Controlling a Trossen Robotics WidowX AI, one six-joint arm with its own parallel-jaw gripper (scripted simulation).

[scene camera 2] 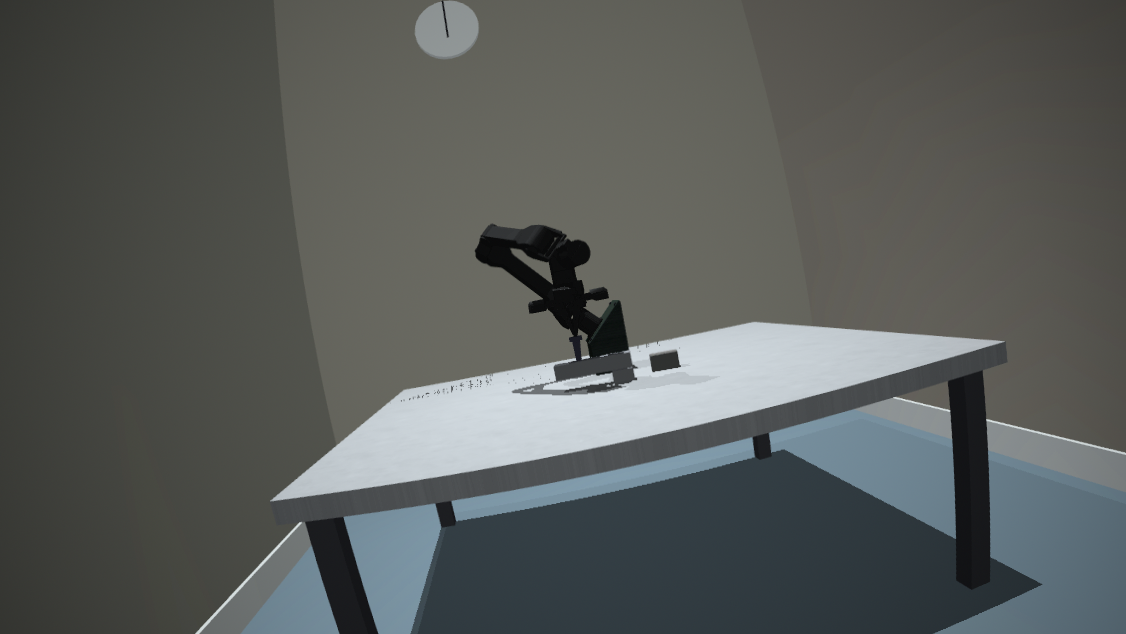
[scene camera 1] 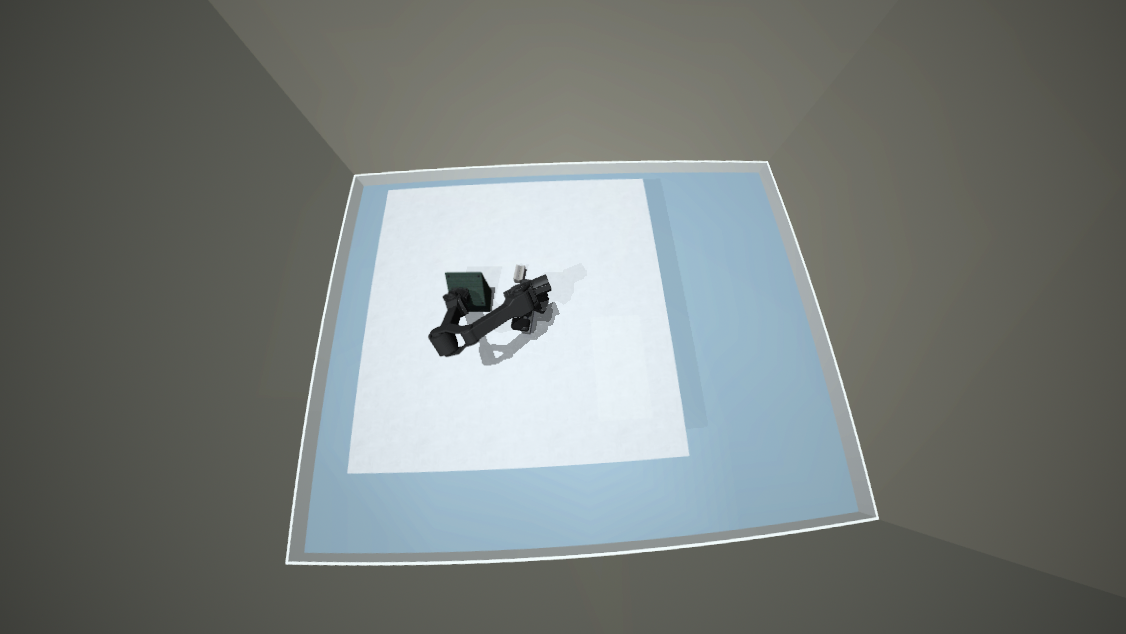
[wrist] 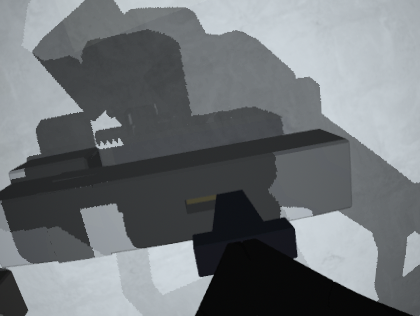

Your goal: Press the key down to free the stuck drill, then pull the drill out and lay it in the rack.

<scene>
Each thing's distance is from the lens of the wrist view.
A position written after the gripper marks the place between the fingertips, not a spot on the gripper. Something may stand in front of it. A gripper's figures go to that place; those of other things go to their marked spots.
gripper [wrist: 242, 254]: 0.10 m
dark blue key [wrist: 235, 219]: 0.12 m
long grey fixture [wrist: 68, 207]: 0.16 m
The marked spots on the long grey fixture and the dark blue key are 0.08 m apart.
</scene>
